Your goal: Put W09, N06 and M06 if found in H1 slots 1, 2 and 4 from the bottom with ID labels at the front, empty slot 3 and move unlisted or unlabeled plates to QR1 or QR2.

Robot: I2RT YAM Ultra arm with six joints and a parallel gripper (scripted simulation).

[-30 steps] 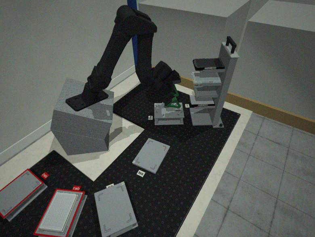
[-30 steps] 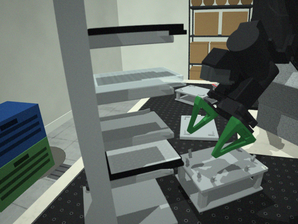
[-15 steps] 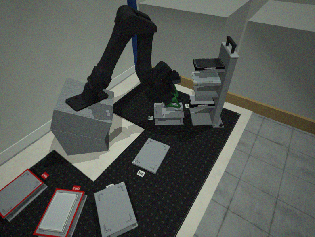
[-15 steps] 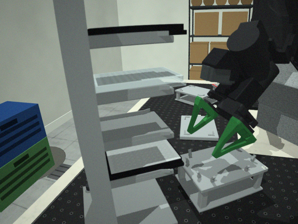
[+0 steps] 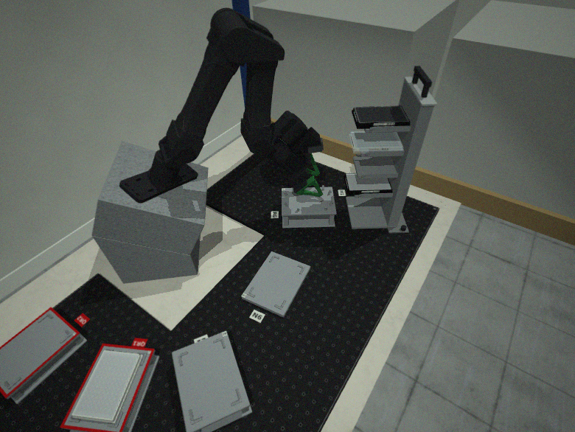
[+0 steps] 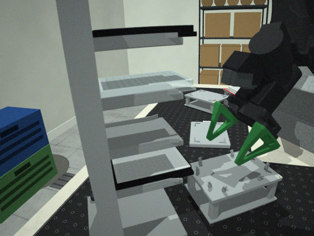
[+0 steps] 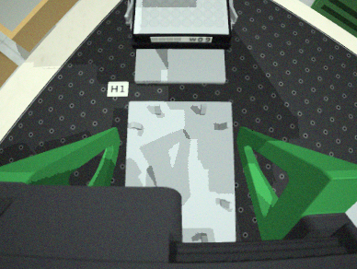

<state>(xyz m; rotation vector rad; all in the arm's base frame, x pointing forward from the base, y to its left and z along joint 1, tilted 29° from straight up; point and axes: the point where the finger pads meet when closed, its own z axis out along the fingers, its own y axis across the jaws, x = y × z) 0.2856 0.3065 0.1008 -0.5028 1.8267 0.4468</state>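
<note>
The clear plate is 120 mm ahead of my hand, 80 mm to the left of it and 140 mm above it. The rest, counted from my hand: plate hotel H1 (190 mm ahead, 130 mm to the left, 70 mm above); then H1 tag (20 mm ahead, 130 mm to the left, 120 mm below); then regrip nest RG (20 mm behind, 20 mm to the right, 70 mm below).
</note>
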